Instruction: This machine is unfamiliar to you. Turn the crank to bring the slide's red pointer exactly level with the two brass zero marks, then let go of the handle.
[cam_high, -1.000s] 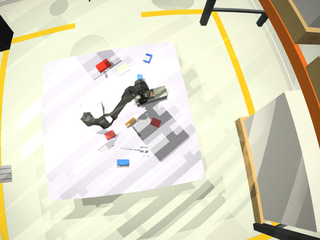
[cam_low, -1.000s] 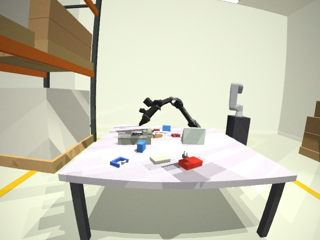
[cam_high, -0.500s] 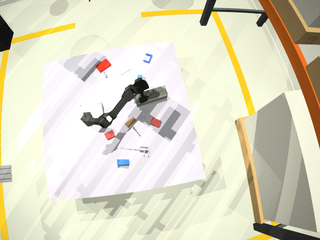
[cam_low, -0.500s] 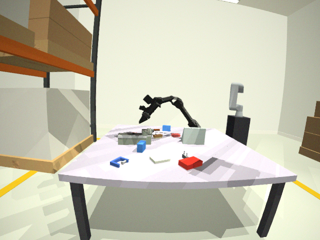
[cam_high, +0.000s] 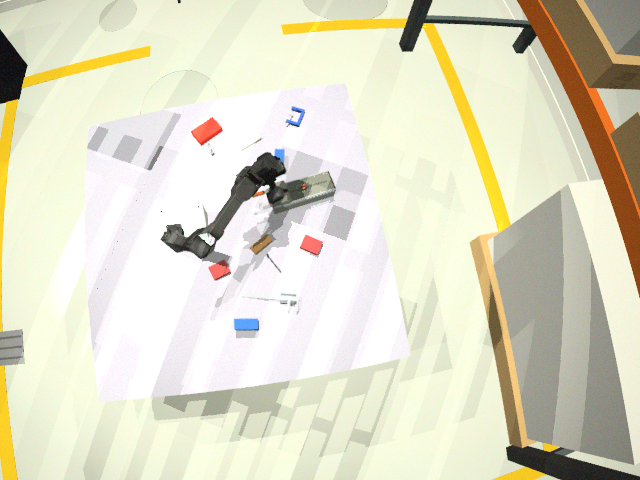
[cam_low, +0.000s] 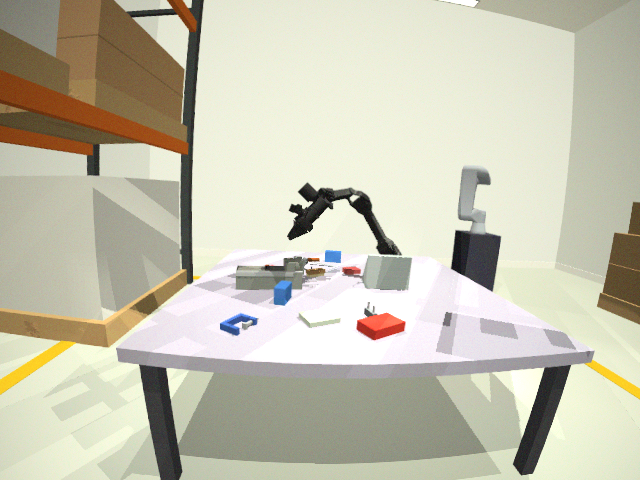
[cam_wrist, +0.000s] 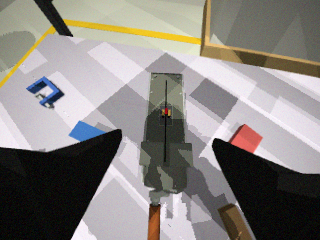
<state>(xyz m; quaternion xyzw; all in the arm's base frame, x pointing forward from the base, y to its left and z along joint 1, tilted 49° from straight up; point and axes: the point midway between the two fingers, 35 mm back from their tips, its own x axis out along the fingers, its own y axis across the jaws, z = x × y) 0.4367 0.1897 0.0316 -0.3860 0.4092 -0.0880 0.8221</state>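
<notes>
Now: the crank 9 cm below my gripper tip, 9 cm behind it and 2 cm to the right of it. From my gripper tip the other things lie so: red pointer (12 cm below, 8 cm ahead, 1 cm to the left); orange-brown crank handle (10 cm behind, 8 cm below, 1 cm to the right); brown block (19 cm to the right, 19 cm below, 11 cm behind).
</notes>
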